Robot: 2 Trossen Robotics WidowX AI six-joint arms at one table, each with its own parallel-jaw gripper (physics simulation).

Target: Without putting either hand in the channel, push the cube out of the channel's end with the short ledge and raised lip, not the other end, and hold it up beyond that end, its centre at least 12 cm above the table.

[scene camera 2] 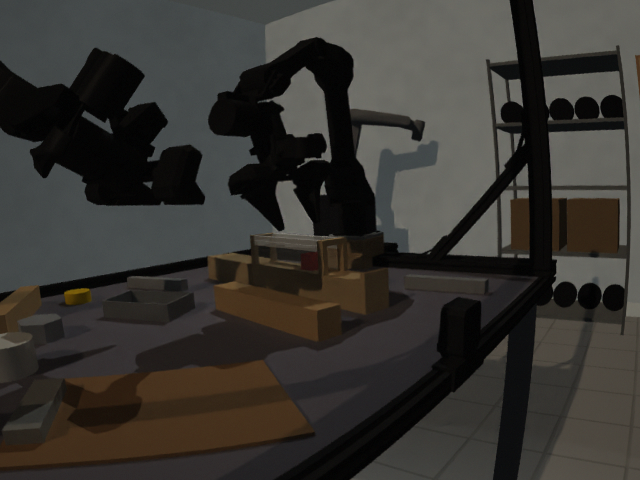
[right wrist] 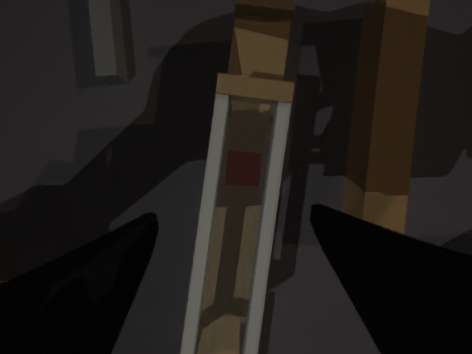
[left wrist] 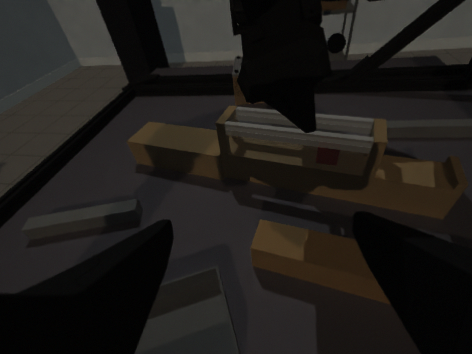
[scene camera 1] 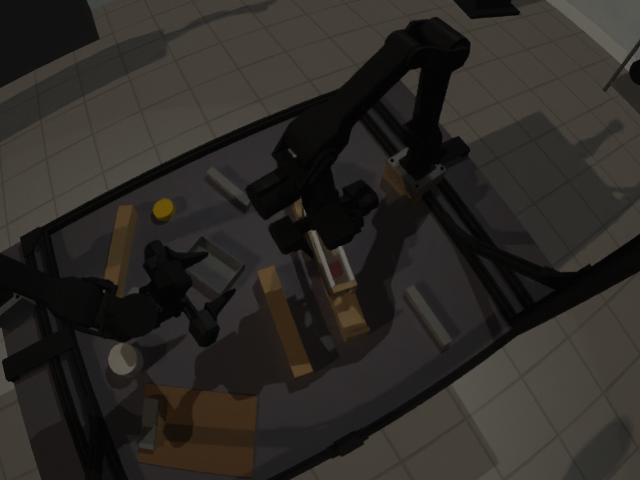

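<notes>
A red cube (scene camera 1: 335, 268) (scene camera 2: 309, 260) (left wrist: 327, 155) (right wrist: 243, 169) sits inside the railed wooden channel (scene camera 1: 343, 286) (left wrist: 380, 137) (right wrist: 255, 87), nearer the short ledge (scene camera 1: 348, 311) (left wrist: 410, 170) (right wrist: 260, 50). A raised lip (left wrist: 454, 172) (right wrist: 265, 10) stands at that ledge's outer edge. The long ledge (left wrist: 175, 137) is at the other end. My right gripper (scene camera 2: 298, 225) (right wrist: 235, 216) is open and empty, above the channel, its fingertips spread across the rails in the right wrist view. Its fingertips are hidden in scene camera 1. My left gripper (scene camera 1: 220, 272) (left wrist: 261, 225) is open and empty, high above the grey tray (scene camera 2: 129, 311).
A wooden beam (scene camera 1: 284, 322) (scene camera 2: 276, 310) (right wrist: 390, 100) lies beside the channel, another beam (scene camera 1: 121, 242) farther left. Grey bars (scene camera 1: 227, 187) (scene camera 1: 428, 316) lie on both sides. A yellow disc (scene camera 1: 163, 209), a white cup (scene camera 1: 124, 359) and an orange board (scene camera 1: 222, 423) are at the left.
</notes>
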